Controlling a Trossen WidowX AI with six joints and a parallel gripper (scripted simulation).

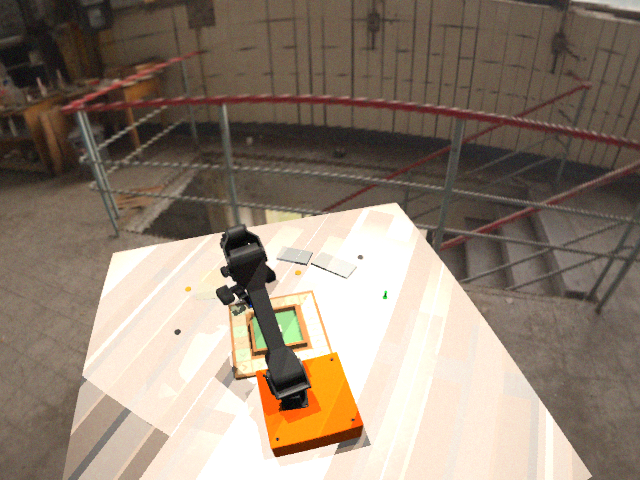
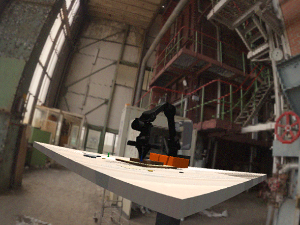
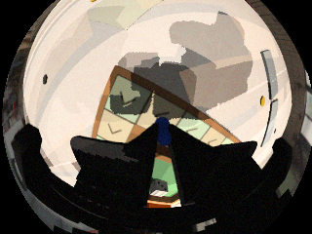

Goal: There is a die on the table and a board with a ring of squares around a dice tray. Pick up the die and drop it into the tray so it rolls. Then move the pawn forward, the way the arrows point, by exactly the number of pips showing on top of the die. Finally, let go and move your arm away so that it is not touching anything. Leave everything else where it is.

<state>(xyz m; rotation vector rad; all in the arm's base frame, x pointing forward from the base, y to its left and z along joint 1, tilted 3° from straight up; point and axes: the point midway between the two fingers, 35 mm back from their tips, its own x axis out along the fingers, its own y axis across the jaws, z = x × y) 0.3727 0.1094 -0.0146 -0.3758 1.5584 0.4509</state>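
My gripper tip is now 1 cm below the blue pawn. From my gripper tip the other things lie so: green pawn 2 cm behind, 44 cm to the right, 2 cm below; then die 12 cm behind, 8 cm to the right, 1 cm below.
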